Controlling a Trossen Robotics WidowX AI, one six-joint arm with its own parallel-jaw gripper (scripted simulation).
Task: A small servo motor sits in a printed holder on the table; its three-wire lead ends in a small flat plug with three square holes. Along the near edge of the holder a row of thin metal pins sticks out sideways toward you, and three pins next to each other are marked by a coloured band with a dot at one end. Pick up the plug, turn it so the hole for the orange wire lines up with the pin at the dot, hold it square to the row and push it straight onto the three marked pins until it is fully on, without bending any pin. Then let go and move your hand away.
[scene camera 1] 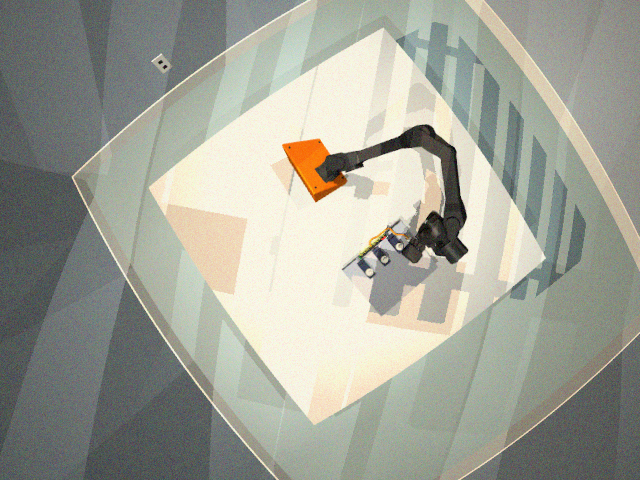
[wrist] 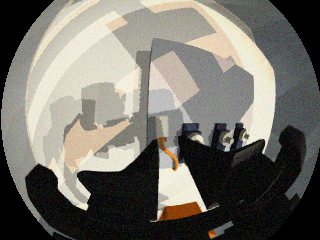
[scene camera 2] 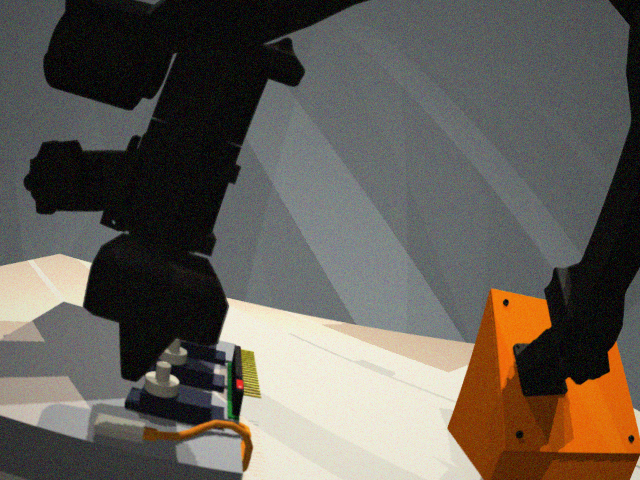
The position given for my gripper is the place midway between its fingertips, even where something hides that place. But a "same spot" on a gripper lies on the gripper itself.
Labels:
my gripper: scene camera 1 415, 240; wrist; scene camera 2
same spot on my gripper: point(wrist: 245, 174) = point(scene camera 2: 128, 234)

